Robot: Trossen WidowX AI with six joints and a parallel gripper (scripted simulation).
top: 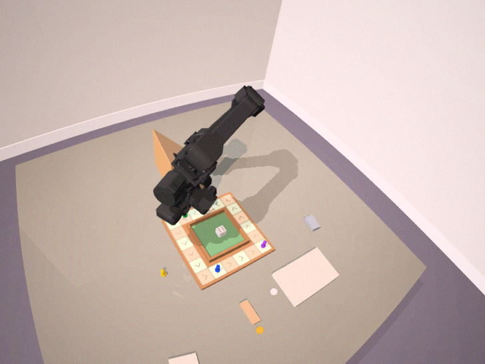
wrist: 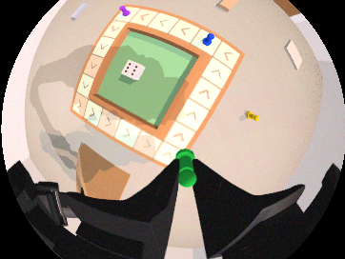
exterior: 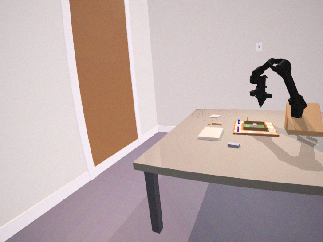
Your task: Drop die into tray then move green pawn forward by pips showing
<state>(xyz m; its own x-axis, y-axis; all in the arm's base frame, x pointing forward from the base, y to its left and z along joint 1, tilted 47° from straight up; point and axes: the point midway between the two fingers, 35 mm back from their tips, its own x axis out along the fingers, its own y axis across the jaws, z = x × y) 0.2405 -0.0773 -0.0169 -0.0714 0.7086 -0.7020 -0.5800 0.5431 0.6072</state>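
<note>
My gripper tip is 15 cm short of the blue pawn, 5 cm to the right of it and 12 cm above it. Also, from my gripper tip: green pawn 1 cm above; then green tray 3 cm ahead, 10 cm to the left, 14 cm below; then white die 3 cm ahead, 12 cm to the left, 12 cm below.
</note>
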